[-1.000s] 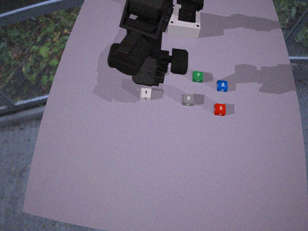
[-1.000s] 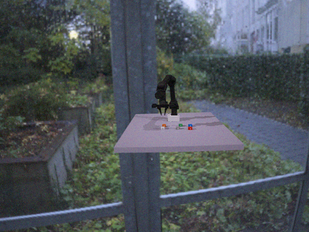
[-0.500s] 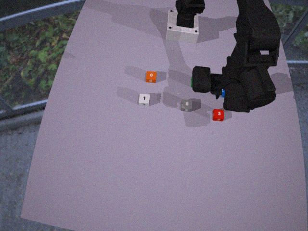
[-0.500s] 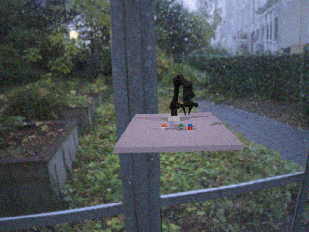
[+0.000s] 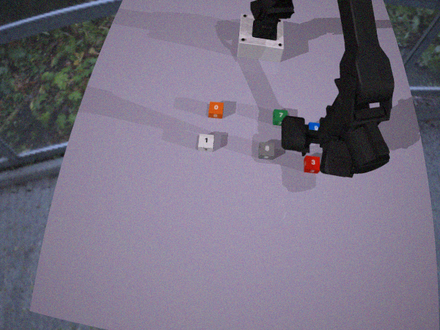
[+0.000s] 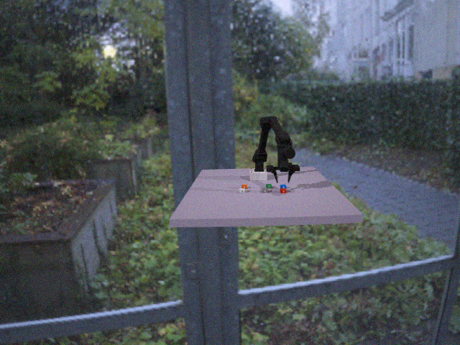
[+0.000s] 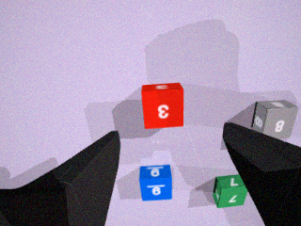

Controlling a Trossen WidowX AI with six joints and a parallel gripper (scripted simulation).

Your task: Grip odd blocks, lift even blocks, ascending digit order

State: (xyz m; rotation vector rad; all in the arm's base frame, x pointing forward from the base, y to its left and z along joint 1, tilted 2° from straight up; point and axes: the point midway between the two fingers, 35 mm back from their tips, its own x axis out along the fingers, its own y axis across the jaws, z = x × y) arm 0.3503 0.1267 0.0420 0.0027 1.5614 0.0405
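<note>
Now: gripper tip 5 cm above the red block. From my gripper tip the other things lie so: grey block: 2 cm behind, 10 cm to the right, 5 cm below; then green block: 11 cm behind, 7 cm to the right, 5 cm below; then blue block: 9 cm behind, 1 cm to the left, 5 cm below.
</note>
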